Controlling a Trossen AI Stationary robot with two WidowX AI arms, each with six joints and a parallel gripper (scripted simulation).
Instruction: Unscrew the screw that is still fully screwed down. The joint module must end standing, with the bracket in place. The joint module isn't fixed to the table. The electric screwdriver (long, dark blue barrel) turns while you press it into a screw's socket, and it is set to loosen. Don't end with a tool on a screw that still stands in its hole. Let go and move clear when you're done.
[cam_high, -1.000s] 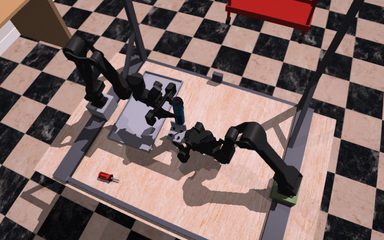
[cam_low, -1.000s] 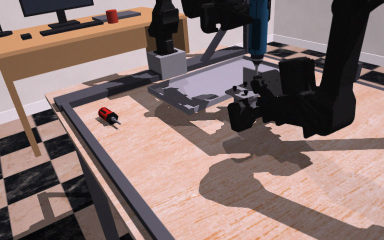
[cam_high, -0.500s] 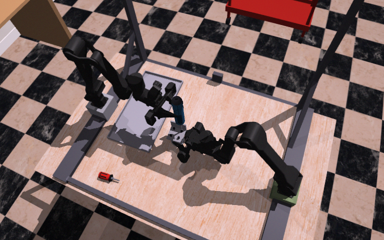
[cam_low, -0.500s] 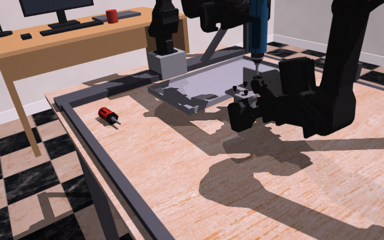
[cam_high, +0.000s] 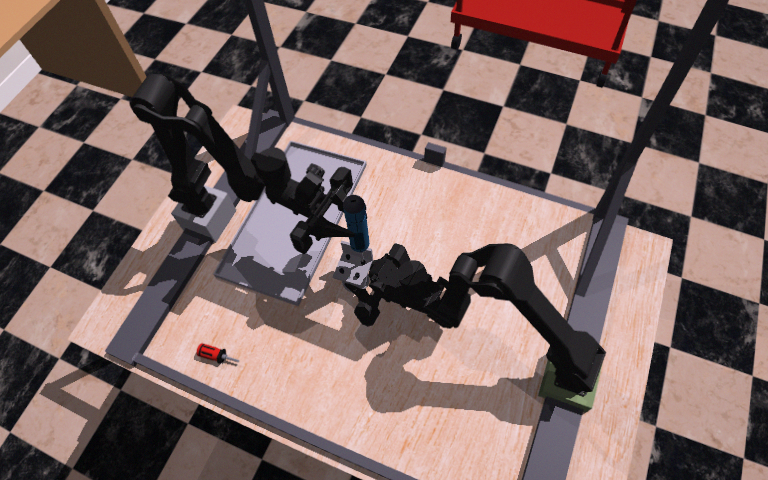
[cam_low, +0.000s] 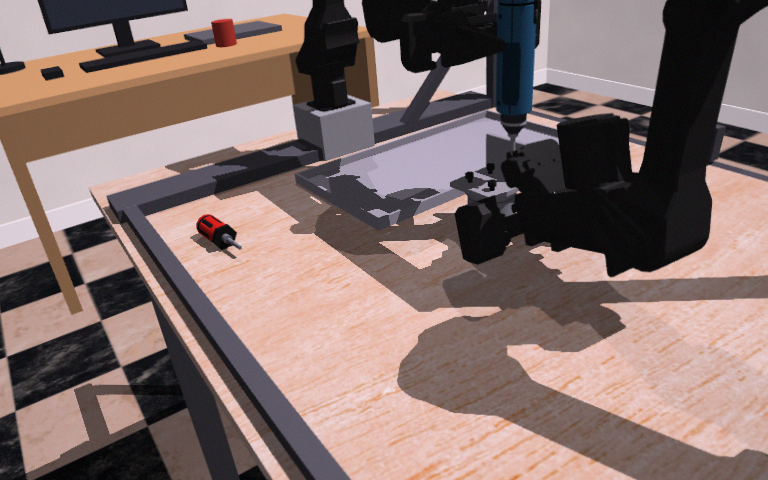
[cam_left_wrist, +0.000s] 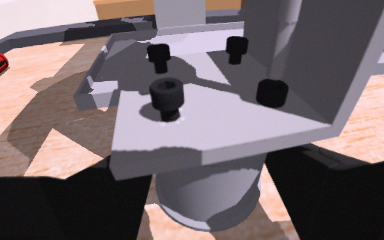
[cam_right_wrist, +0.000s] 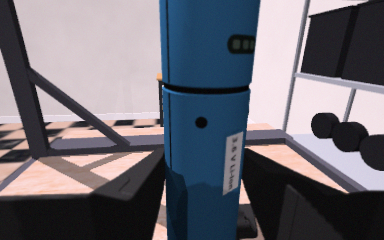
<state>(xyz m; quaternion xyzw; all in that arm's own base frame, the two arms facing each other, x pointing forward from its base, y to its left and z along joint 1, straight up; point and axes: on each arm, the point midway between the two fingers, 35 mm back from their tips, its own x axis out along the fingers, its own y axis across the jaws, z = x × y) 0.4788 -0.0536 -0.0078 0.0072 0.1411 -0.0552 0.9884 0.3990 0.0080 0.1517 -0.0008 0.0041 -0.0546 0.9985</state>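
My left hand is 3 cm to the left of the joint module and 1 cm above it. Round my left hand: screw 3 cm above, 2 cm behind, 1 cm to the right; then grey bracket 3 cm to the right, 3 cm above; then bit 6 cm above, 2 cm behind, 1 cm to the right.
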